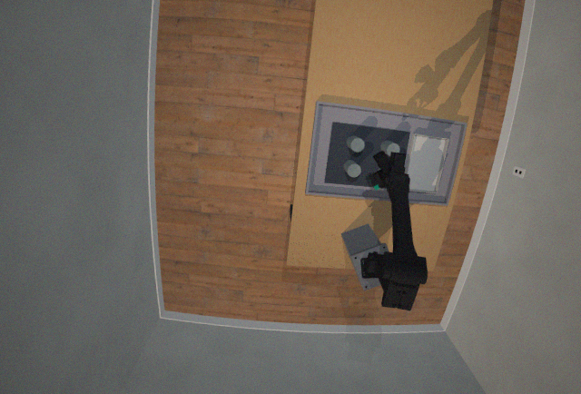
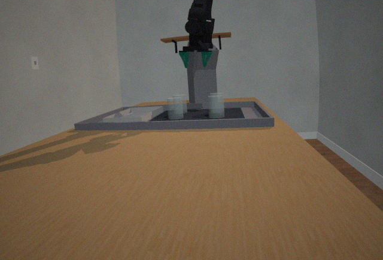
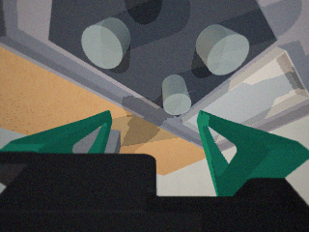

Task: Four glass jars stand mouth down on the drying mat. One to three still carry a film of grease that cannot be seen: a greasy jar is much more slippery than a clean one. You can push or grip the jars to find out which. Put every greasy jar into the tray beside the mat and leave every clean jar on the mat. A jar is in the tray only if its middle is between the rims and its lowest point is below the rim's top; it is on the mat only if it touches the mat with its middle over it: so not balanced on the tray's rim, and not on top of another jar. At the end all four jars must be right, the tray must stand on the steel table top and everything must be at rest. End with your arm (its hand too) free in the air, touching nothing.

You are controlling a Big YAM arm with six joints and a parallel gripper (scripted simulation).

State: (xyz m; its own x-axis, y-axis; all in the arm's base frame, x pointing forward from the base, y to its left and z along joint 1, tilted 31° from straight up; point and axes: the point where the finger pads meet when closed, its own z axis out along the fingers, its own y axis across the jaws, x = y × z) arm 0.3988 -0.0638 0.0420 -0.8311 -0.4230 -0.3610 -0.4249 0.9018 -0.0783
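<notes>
Right now my hand is 23 cm above the rimmed steel table top, 11 cm to the left of it and 2 cm short of it. From my hand the other things lie so: pale tray 32 cm to the right, 22 cm below, 2 cm behind; then dark drying mat 23 cm below, 2 cm ahead.
</notes>
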